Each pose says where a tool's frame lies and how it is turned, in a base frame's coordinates. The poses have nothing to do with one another.
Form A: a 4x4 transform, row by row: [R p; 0 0 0 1], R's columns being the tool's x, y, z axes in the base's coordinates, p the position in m. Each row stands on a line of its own.
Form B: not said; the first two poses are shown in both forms.
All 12 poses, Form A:
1:
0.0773 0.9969 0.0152 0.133
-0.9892 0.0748 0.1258 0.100
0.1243 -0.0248 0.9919 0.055
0 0 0 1
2:
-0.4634 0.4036 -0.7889 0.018
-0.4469 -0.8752 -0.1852 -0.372
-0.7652 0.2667 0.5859 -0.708
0 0 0 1
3:
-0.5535 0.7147 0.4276 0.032
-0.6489 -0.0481 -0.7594 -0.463
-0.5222 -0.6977 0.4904 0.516
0 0 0 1
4:
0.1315 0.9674 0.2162 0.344
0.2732 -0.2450 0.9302 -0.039
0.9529 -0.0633 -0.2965 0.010
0 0 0 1
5:
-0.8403 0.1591 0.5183 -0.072
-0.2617 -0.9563 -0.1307 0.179
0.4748 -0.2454 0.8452 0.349
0 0 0 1
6:
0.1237 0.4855 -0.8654 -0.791
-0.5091 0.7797 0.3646 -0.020
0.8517 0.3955 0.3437 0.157
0 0 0 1
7:
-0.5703 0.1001 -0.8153 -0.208
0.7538 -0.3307 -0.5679 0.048
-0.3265 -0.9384 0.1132 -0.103
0 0 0 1
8:
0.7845 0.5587 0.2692 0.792
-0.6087 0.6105 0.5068 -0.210
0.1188 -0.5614 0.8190 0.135
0 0 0 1
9:
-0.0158 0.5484 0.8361 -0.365
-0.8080 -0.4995 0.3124 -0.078
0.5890 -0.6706 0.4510 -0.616
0 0 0 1
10:
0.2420 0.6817 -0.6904 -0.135
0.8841 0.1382 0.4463 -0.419
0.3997 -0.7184 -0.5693 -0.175
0 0 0 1
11:
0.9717 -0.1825 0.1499 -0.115
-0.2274 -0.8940 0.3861 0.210
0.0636 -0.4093 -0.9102 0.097
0 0 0 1
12:
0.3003 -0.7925 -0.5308 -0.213
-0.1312 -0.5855 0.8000 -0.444
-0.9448 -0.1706 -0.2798 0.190
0 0 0 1
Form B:
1: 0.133 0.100 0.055 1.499 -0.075 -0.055 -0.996
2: 0.018 -0.372 -0.708 2.639 0.469 -0.025 -0.883
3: 0.032 -0.463 0.516 2.160 0.037 0.571 -0.820
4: 0.344 -0.039 0.010 2.353 -0.700 -0.519 -0.489
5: -0.072 0.179 0.349 2.921 -0.262 0.099 -0.960
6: -0.791 -0.020 0.157 1.447 0.016 -0.865 -0.501
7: -0.208 0.048 -0.103 2.677 -0.413 -0.545 0.729
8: 0.792 -0.210 0.135 0.919 -0.672 0.095 -0.734
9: -0.365 -0.078 -0.616 2.132 -0.581 0.146 -0.801
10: -0.135 -0.419 -0.175 2.208 -0.724 -0.678 0.126
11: -0.115 0.210 0.097 2.729 -0.993 0.108 -0.056
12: -0.213 -0.444 0.190 2.469 -0.779 0.332 0.531
